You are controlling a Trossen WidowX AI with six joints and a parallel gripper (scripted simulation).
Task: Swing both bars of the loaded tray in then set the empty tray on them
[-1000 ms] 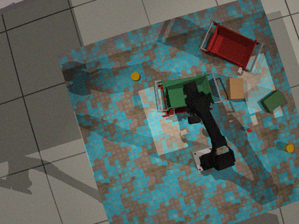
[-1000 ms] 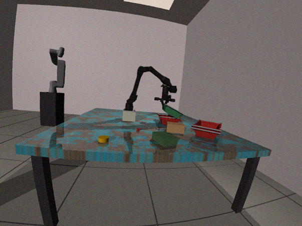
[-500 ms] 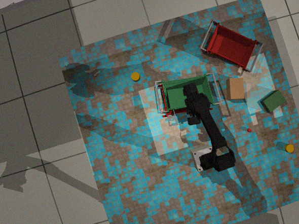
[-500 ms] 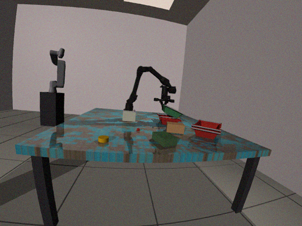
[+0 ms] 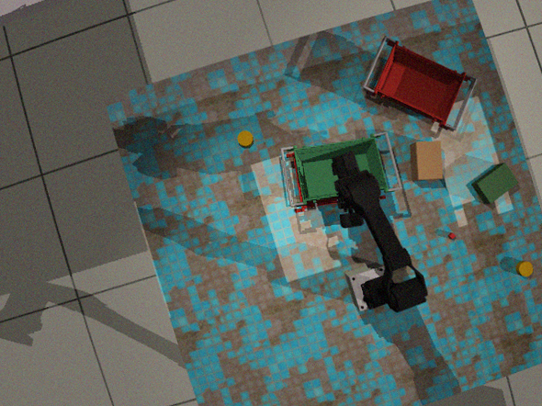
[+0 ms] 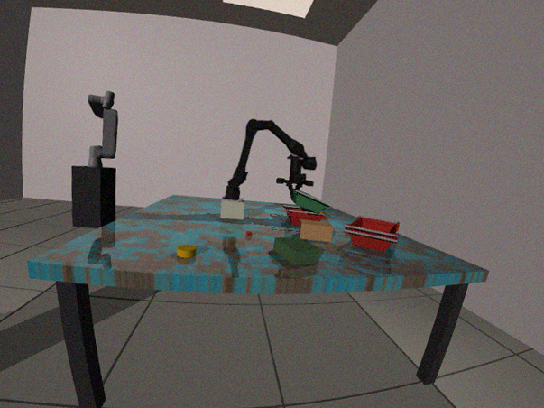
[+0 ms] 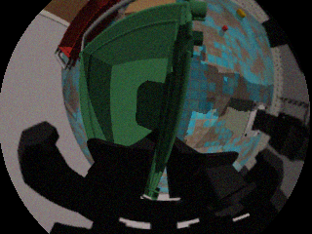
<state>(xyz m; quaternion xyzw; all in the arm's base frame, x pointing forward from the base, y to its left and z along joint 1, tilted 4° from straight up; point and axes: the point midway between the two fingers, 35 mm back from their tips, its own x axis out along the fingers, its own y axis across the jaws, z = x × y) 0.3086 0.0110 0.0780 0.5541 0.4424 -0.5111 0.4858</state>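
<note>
The green tray lies 70 mm ahead of my gripper tip, 10 mm to the right of it and 10 mm above it. The rest, counted from my gripper tip: tan box: 310 mm to the right, 80 mm below, 20 mm ahead; small red cube: 330 mm to the right, 240 mm behind, 110 mm below; green block: 510 mm to the right, 120 mm behind, 90 mm below.
</note>
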